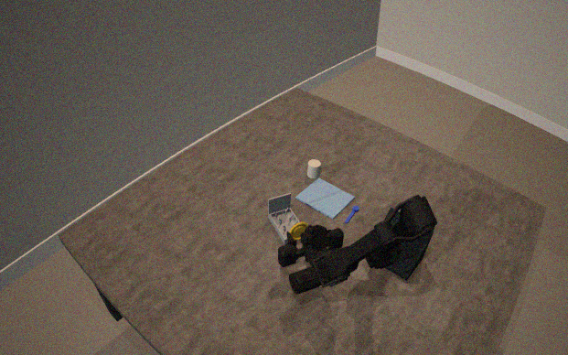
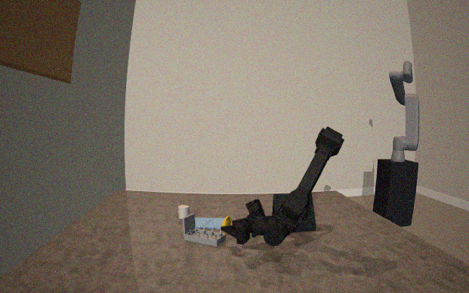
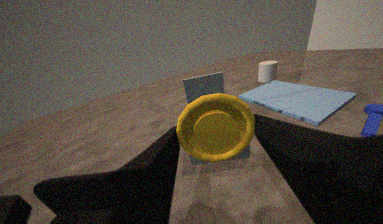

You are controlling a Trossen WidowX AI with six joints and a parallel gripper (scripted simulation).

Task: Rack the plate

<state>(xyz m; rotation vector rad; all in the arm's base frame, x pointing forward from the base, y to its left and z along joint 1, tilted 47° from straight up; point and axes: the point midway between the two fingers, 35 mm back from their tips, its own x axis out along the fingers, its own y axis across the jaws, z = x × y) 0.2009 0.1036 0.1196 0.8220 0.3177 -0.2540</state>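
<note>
The grey dish rack lies 7 cm ahead of my gripper tip, 3 cm to the right of it and 4 cm below it. The rest, counted from my gripper tip: light blue mat 8 cm ahead, 21 cm to the right, 6 cm below; blue spoon 3 cm behind, 22 cm to the right, 6 cm below; yellow plate 1 cm behind.
</note>
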